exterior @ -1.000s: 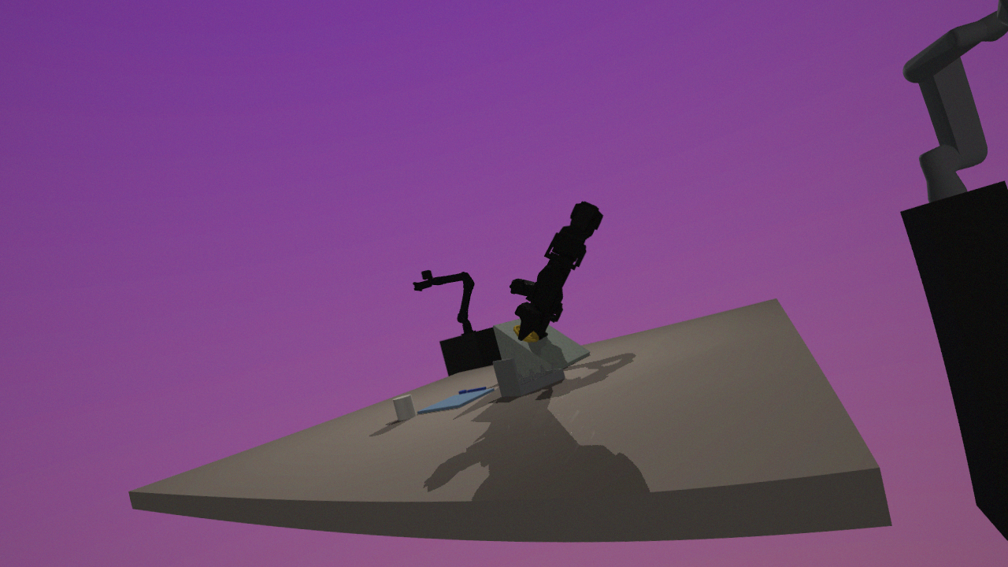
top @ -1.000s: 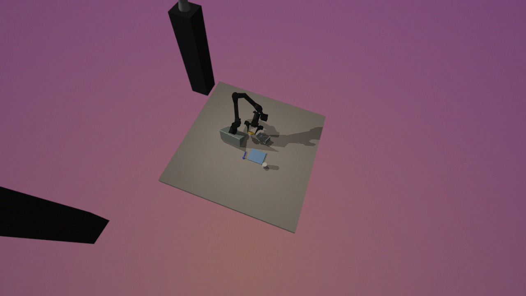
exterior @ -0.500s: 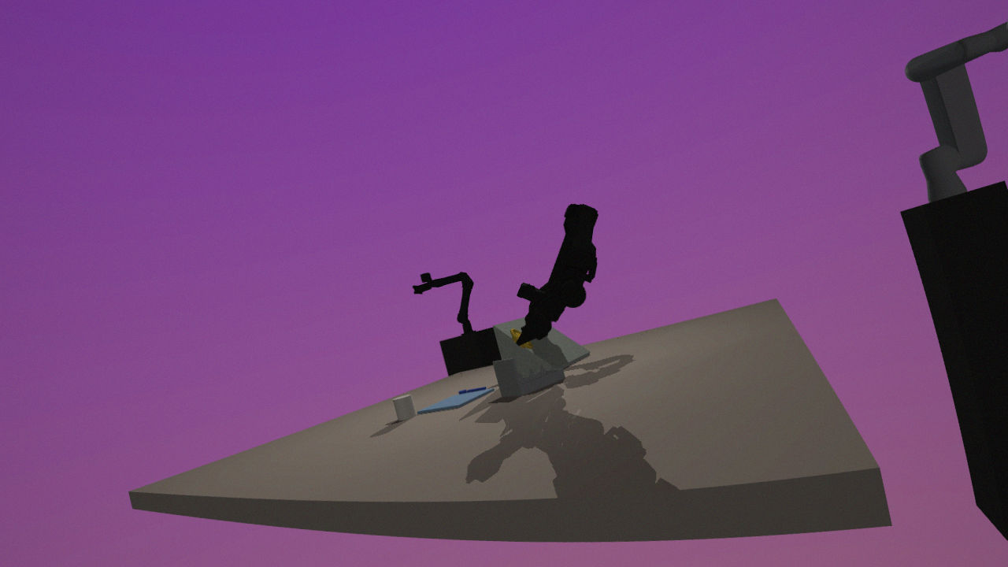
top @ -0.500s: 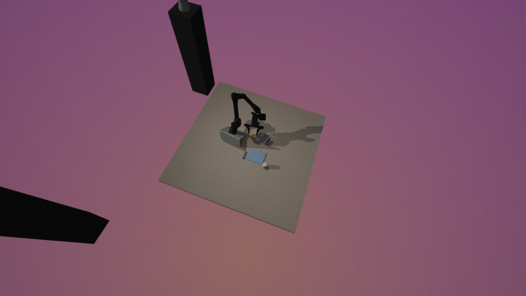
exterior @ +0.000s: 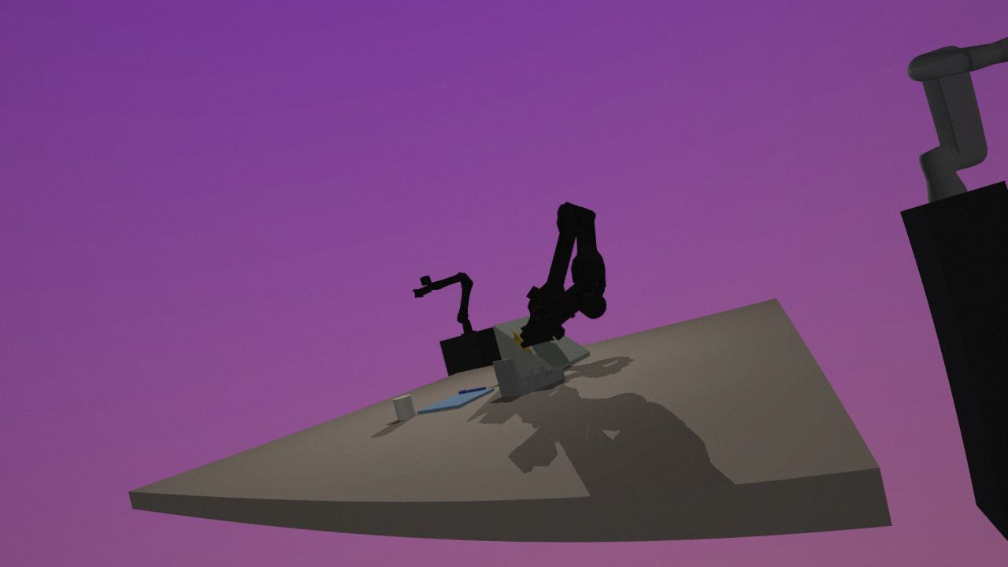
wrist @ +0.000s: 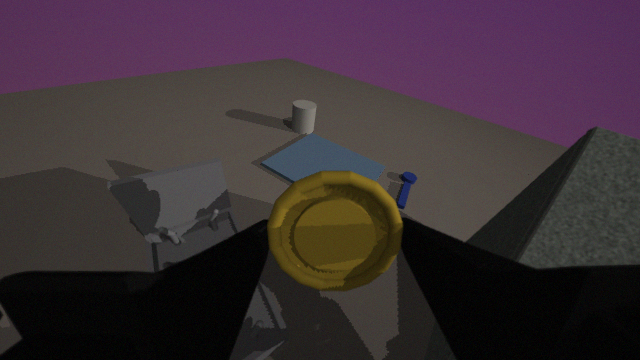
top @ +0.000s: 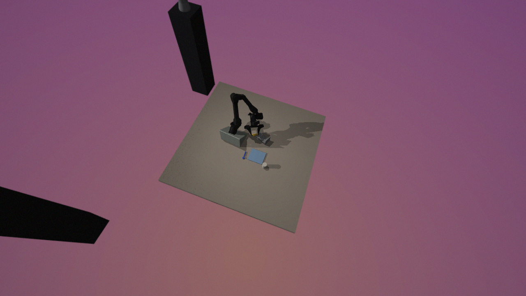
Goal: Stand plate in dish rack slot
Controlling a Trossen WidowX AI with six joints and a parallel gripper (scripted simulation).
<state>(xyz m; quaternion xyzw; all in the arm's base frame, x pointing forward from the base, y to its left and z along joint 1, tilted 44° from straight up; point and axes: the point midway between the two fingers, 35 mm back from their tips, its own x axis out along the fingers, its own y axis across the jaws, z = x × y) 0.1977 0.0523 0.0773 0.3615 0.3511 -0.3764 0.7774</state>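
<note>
The grey dish rack is 70 mm ahead of my gripper tip, 50 mm to the left of it and 80 mm below it. From my gripper tip the other things lie so: yellow plate right at my gripper tip; light blue mat 90 mm ahead, 160 mm to the right, 100 mm below; blue spoon 30 mm behind, 210 mm to the right, 100 mm below.
</note>
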